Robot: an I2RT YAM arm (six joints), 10 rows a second.
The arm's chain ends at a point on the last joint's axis. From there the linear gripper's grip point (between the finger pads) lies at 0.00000 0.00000 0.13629 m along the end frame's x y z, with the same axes.
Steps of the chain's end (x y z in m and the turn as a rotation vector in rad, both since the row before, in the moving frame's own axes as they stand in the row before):
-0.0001 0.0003 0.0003 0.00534 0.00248 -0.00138
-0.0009 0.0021 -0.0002 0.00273 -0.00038 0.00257
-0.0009 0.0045 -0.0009 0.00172 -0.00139 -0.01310
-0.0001 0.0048 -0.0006 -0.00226 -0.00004 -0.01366
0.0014 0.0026 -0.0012 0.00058 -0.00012 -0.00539
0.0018 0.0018 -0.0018 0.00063 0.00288 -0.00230
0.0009 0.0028 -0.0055 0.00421 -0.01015 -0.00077
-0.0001 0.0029 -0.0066 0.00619 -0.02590 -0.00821
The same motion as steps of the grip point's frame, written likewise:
0.0002 -0.0004 0.0003 0.00534 0.00248 -0.00138
-0.0010 0.0017 -0.0002 0.00273 -0.00038 0.00257
-0.0011 0.0043 -0.0009 0.00172 -0.00139 -0.01310
-0.0001 0.0051 -0.0006 -0.00226 -0.00004 -0.01366
0.0014 0.0025 -0.0012 0.00058 -0.00012 -0.00539
0.0022 0.0017 -0.0018 0.00063 0.00288 -0.00230
-0.0005 0.0022 -0.0055 0.00421 -0.01015 -0.00077
-0.0036 0.0021 -0.0066 0.00619 -0.02590 -0.00821

